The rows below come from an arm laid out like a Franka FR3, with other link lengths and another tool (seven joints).
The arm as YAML. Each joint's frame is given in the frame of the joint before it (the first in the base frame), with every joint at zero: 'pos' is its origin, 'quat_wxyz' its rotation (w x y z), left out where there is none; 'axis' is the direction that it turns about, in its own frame. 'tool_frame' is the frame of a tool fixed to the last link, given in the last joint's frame.
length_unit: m
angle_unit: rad
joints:
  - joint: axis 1
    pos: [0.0, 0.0, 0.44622]
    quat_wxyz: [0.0, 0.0, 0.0, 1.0]
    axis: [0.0, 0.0, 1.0]
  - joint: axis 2
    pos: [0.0, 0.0, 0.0]
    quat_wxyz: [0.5, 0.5, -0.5, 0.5]
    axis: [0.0, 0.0, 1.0]
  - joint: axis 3
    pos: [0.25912, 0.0, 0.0]
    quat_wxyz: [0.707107, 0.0, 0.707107, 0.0]
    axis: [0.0, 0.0, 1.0]
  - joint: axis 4
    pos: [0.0, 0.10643, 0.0]
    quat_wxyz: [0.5, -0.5, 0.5, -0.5]
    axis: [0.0, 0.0, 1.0]
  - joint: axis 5
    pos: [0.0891, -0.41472, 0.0]
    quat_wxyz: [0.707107, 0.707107, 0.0, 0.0]
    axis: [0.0, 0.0, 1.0]
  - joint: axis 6
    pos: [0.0, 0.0, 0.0]
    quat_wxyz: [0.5, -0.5, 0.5, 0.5]
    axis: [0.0, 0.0, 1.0]
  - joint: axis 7
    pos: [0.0, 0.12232, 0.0]
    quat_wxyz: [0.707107, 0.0, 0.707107, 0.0]
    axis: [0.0, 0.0, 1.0]
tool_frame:
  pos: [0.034, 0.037, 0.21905]
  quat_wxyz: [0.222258, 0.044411, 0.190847, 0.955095]
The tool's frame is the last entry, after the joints.
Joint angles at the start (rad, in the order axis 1, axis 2, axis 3, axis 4, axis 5, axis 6, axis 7): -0.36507, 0.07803, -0.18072, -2.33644, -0.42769, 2.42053, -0.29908
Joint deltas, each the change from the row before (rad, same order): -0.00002, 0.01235, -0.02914, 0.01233, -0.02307, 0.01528, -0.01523; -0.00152, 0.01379, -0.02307, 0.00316, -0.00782, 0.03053, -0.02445; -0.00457, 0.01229, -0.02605, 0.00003, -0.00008, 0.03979, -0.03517; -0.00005, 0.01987, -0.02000, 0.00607, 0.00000, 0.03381, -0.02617; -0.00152, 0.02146, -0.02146, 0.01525, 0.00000, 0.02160, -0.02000; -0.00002, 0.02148, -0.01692, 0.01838, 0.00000, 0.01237, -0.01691; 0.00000, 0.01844, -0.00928, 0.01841, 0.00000, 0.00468, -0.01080; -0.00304, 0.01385, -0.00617, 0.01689, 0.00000, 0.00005, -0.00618; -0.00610, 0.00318, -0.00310, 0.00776, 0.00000, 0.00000, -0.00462; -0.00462, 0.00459, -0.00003, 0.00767, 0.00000, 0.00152, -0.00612; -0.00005, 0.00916, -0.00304, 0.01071, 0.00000, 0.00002, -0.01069; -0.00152, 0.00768, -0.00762, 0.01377, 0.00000, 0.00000, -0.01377; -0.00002, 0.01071, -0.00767, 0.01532, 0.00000, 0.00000, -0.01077
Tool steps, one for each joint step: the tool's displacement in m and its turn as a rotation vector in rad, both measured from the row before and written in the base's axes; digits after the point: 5 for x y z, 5 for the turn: -0.00469, -0.01822, 0.00029, -0.01891, 0.00042, 0.00743; -0.00401, -0.01264, -0.00276, -0.00746, -0.00700, 0.01415; -0.00547, -0.01472, -0.00186, -0.00483, -0.01343, 0.01548; -0.00259, -0.01038, -0.00422, -0.00564, -0.00825, 0.01582; -0.00328, -0.01441, -0.00230, -0.00914, -0.00419, 0.00375; -0.00211, -0.01209, -0.00214, -0.00891, 0.00110, 0.00425; -0.00010, -0.00832, -0.00152, -0.00736, 0.00304, 0.00371; -0.00053, -0.00821, -0.00016, -0.00658, 0.00249, -0.00215; -0.00163, -0.00652, 0.00189, -0.00417, -0.00110, -0.00426; 0.00009, -0.00394, 0.00106, -0.00340, -0.00074, 0.00215; 0.00030, -0.00352, -0.00043, -0.00354, 0.00442, 0.00777; -0.00092, -0.00765, 0.00217, -0.00694, 0.00238, 0.00497; -0.00037, -0.00716, 0.00110, -0.00714, 0.00314, 0.00380
